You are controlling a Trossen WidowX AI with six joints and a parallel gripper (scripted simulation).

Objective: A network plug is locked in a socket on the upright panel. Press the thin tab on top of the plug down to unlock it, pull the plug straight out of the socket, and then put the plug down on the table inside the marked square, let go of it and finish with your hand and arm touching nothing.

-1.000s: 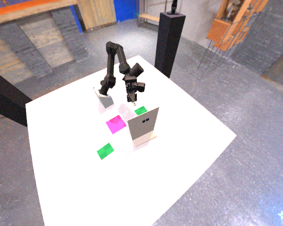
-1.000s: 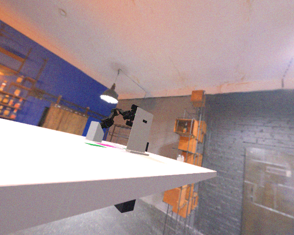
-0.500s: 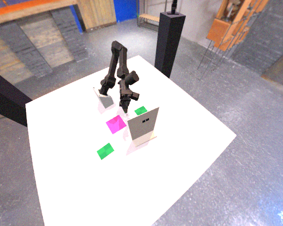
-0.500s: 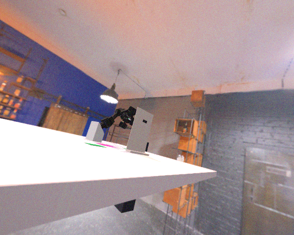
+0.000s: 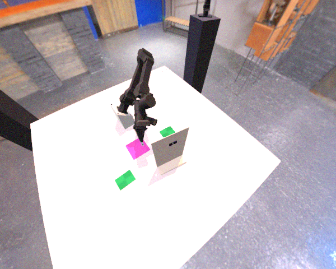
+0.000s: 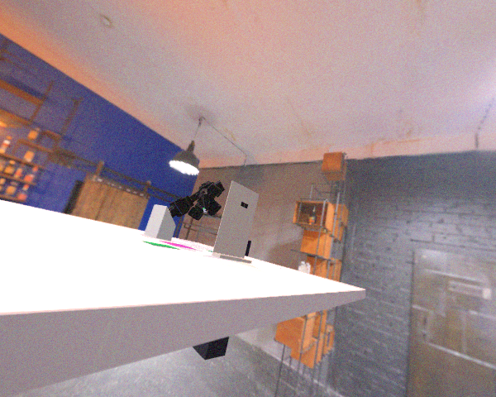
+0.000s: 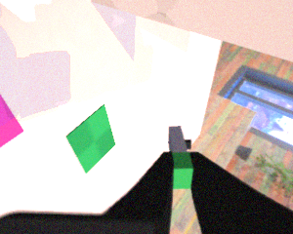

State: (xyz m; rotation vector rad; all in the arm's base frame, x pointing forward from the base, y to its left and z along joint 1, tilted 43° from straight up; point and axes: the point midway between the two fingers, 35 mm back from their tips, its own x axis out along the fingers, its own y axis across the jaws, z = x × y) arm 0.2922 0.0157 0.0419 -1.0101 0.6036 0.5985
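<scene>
Now: the magenta square 17 cm below my gripper tip, 7 cm behind it and 3 cm to the right of it. The rest, counted from my gripper tip: upright panel 11 cm to the left, 11 cm ahead, 3 cm below; green network plug right at my gripper tip.
</scene>
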